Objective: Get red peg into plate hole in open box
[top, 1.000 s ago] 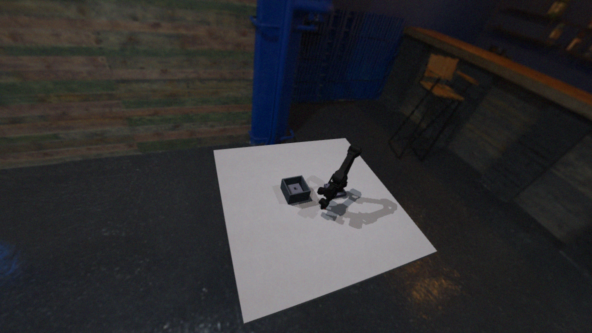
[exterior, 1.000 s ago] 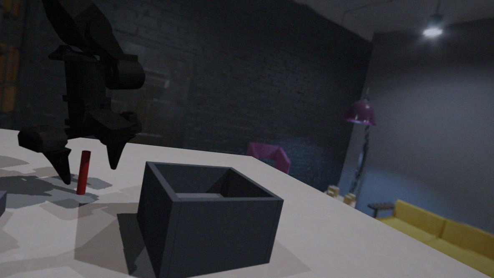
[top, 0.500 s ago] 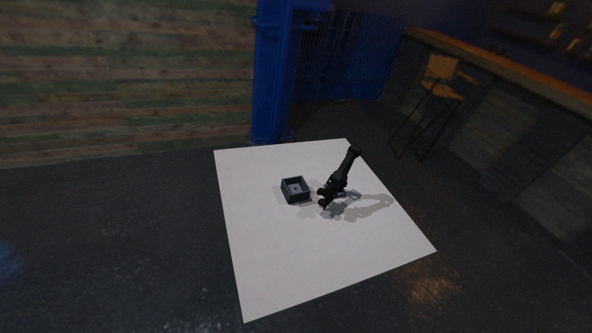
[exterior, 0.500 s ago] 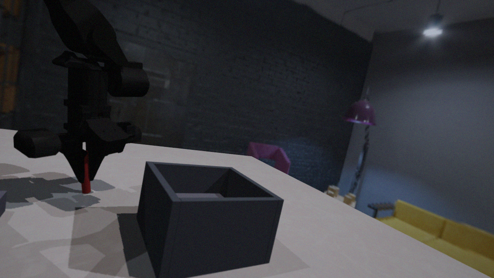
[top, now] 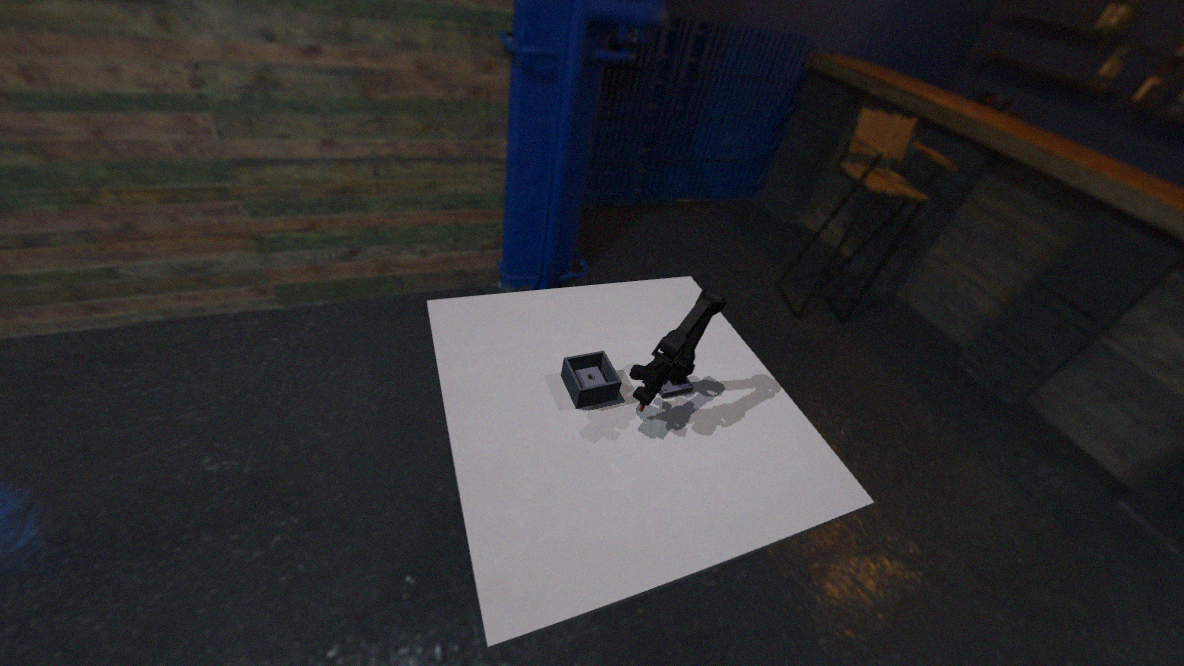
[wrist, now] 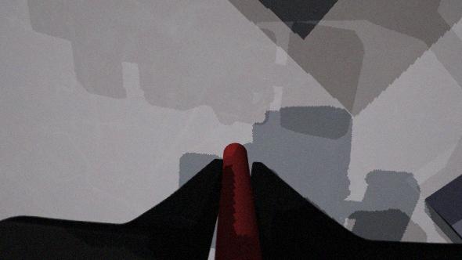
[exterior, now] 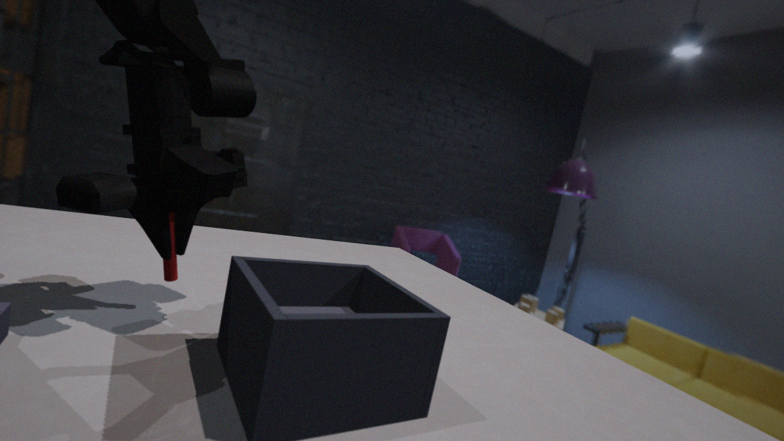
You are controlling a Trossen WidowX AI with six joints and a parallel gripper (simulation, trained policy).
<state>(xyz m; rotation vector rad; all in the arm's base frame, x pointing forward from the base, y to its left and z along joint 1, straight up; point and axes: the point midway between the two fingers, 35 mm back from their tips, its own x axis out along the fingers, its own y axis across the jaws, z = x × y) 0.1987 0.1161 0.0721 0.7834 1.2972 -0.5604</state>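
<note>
Now: gripper tip 140 mm short of the grey plate, 160 mm to the left of it and 20 mm above it. From my gripper tip the other things lie so: red peg 10 mm behind, 10 mm above; dark box 140 mm ahead, 160 mm to the right, 40 mm below.
</note>
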